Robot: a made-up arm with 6 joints.
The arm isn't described. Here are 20 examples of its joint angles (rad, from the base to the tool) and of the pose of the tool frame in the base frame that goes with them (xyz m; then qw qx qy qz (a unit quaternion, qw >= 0)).
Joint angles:
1: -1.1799 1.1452 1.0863 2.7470 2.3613 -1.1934
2: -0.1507 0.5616 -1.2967 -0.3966 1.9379 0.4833
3: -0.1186 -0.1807 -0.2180 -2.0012 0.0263 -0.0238
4: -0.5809 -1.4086 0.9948 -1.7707 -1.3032 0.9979
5: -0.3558 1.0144 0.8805 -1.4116 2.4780 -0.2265
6: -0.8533 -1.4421 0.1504 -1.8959 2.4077 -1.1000
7: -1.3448 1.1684 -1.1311 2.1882 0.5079 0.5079
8: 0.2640 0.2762 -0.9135 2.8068 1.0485 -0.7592
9: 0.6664 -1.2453 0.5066 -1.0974 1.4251 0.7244
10: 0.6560 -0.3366 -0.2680 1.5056 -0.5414 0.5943
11: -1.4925 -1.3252 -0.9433 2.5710 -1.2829 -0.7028
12: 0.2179 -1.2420 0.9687 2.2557 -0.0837 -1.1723
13: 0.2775 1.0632 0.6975 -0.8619 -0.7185 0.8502
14: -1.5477 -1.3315 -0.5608 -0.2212 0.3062 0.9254
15: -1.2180 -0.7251 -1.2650 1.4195 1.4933 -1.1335
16: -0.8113 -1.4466 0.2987 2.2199 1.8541 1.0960
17: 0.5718 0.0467 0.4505 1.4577 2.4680 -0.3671
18: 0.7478 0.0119 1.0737 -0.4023 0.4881 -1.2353
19: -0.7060 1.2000 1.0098 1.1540 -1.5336 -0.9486
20: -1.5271 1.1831 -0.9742 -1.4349 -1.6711 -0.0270
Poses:
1: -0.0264 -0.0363 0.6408 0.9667 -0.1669 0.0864 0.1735
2: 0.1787 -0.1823 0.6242 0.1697 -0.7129 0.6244 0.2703
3: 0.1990 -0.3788 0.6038 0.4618 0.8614 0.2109 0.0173
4: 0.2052 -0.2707 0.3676 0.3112 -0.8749 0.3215 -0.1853
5: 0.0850 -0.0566 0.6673 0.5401 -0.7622 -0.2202 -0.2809
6: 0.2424 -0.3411 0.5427 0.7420 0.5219 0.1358 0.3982
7: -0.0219 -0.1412 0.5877 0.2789 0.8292 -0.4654 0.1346
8: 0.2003 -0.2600 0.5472 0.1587 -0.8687 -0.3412 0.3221
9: 0.1268 -0.3152 0.4846 0.9611 0.1737 0.2144 -0.0135
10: 0.2036 -0.2265 0.5683 0.8346 -0.3853 0.0719 0.3870
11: 0.1023 -0.2564 0.6283 0.7738 -0.2141 -0.3580 0.4766
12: 0.1216 -0.2629 0.5165 0.7795 0.0671 -0.1441 -0.6059
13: 0.1317 -0.1035 0.7685 0.8974 -0.0288 -0.2573 0.3573
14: 0.0815 -0.3094 0.6256 0.7033 -0.1095 -0.6399 0.2897
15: 0.1283 -0.2071 0.6266 0.7193 -0.5043 -0.3872 -0.2798
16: 0.2228 -0.3305 0.4485 0.0173 -0.7276 0.5132 -0.4550
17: 0.2768 -0.2889 0.5791 0.1403 0.8766 0.1702 0.4277
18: 0.2079 -0.3413 0.6450 0.8098 0.5608 0.1443 -0.0943
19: -0.0402 -0.0282 0.6420 0.8084 -0.4010 -0.2097 0.3764
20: -0.0873 -0.1120 0.5708 0.2251 0.6395 -0.7115 0.1846
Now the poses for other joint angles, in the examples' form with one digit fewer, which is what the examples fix.
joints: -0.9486 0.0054 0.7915 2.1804 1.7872 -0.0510
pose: 0.015 -0.279 0.676 0.420 0.229 -0.086 0.874
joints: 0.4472 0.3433 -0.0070 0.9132 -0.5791 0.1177
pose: 0.232 -0.150 0.692 0.918 -0.320 0.074 0.223
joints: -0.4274 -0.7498 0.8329 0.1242 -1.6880 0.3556
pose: 0.059 -0.374 0.492 0.290 0.562 -0.722 0.279
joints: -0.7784 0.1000 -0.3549 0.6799 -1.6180 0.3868
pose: -0.012 -0.237 0.740 0.864 0.105 -0.431 0.238
